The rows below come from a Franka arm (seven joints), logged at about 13 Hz.
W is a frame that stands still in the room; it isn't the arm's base.
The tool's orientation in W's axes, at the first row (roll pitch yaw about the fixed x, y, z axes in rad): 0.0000 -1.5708 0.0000
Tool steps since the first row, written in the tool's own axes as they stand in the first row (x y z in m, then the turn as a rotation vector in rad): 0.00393 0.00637 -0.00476 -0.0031 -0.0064 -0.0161; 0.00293 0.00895 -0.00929 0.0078 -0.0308 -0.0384; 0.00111 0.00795 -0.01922 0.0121 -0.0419 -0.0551; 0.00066 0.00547 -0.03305 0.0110 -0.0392 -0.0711; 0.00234 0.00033 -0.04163 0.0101 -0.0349 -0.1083; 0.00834 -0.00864 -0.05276 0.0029 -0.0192 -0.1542; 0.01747 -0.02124 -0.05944 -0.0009 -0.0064 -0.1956; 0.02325 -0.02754 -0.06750 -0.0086 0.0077 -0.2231
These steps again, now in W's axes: 0.00476 0.00637 0.00393 0.0161 -0.0064 -0.0031; 0.00929 0.00895 0.00293 0.0384 -0.0308 0.0078; 0.01922 0.00795 0.00111 0.0551 -0.0419 0.0121; 0.03305 0.00547 0.00066 0.0711 -0.0392 0.0110; 0.04163 0.00033 0.00234 0.1083 -0.0349 0.0101; 0.05276 -0.00864 0.00834 0.1542 -0.0192 0.0029; 0.05944 -0.02124 0.01747 0.1956 -0.0064 -0.0009; 0.06750 -0.02754 0.02325 0.2231 0.0077 -0.0086
